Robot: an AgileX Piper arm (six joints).
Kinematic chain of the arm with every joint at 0, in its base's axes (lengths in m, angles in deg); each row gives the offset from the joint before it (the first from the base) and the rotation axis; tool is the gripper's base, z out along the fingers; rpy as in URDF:
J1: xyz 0 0 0.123 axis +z
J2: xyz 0 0 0 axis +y
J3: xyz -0.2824 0 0.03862 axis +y
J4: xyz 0.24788 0 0.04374 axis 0.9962 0 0.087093
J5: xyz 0 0 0 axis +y
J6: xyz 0.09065 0 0.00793 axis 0.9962 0 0.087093
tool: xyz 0 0 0 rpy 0 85 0
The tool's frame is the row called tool.
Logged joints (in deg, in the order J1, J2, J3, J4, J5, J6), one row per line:
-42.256, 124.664, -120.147, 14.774, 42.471, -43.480
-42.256, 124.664, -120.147, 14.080, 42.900, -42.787
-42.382, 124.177, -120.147, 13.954, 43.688, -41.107
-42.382, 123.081, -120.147, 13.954, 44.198, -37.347
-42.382, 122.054, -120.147, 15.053, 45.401, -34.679
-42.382, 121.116, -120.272, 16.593, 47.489, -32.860
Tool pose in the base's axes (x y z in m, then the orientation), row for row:
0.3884, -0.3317, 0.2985, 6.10, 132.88, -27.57
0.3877, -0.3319, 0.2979, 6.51, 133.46, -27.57
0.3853, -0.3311, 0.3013, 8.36, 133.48, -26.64
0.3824, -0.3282, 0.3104, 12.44, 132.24, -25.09
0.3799, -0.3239, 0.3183, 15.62, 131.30, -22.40
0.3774, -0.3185, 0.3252, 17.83, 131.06, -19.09
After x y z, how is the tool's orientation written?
As a rotation vector, in degrees.
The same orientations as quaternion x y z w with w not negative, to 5 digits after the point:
0.04161, 0.90644, -0.18807, 0.37584
0.04431, 0.90836, -0.18765, 0.37110
0.05691, 0.90872, -0.18136, 0.37162
0.08508, 0.90440, -0.17159, 0.38129
0.10726, 0.90159, -0.15381, 0.38985
0.12265, 0.90153, -0.13132, 0.39364

